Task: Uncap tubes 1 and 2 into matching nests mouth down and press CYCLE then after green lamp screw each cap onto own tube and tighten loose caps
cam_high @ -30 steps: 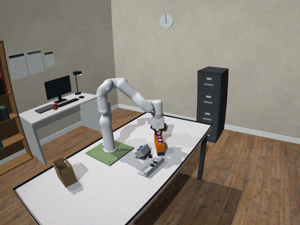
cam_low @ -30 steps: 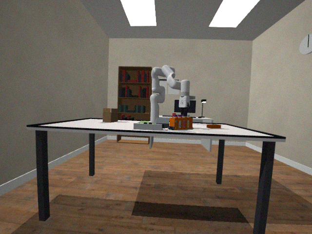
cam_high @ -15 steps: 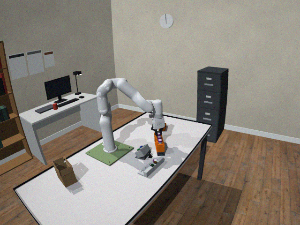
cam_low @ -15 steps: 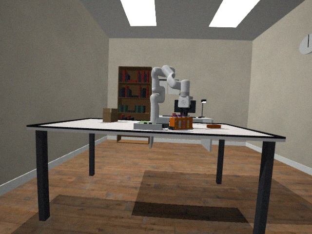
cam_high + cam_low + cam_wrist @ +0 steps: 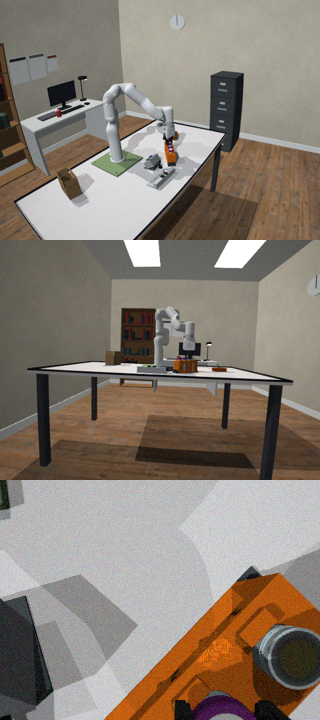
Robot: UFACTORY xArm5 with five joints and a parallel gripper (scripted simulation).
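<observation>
Now: hand 10 mm above the purple cap marked 2. Also, from my hand: grey key housing (50 mm behind, 190 mm to the right, 80 mm below); cap 4 (60 mm ahead, 80 mm to the right, 20 mm below); blue cycle key (70 mm behind, 170 mm to the right, 60 mm below).
</observation>
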